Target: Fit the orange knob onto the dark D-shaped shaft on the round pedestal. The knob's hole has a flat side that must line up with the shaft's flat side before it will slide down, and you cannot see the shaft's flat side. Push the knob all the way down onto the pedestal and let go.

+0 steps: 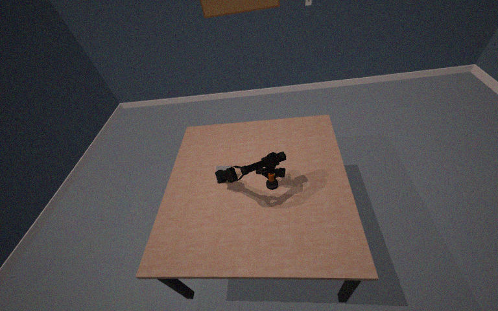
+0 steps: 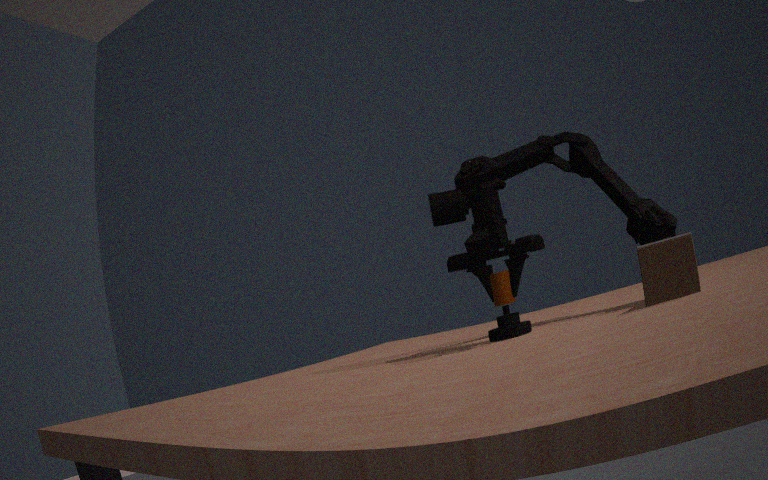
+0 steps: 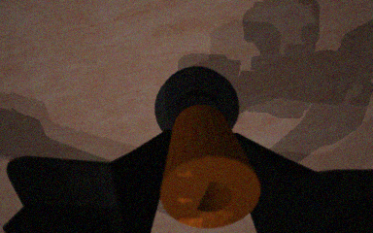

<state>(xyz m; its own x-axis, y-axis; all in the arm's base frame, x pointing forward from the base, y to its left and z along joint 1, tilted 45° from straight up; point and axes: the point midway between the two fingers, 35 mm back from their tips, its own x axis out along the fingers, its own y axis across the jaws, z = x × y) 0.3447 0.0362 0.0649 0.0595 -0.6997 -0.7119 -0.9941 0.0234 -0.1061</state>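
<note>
Right now my gripper tip is 20 mm below the orange knob. Round my gripper tip: dark round pedestal 40 mm below.
</note>
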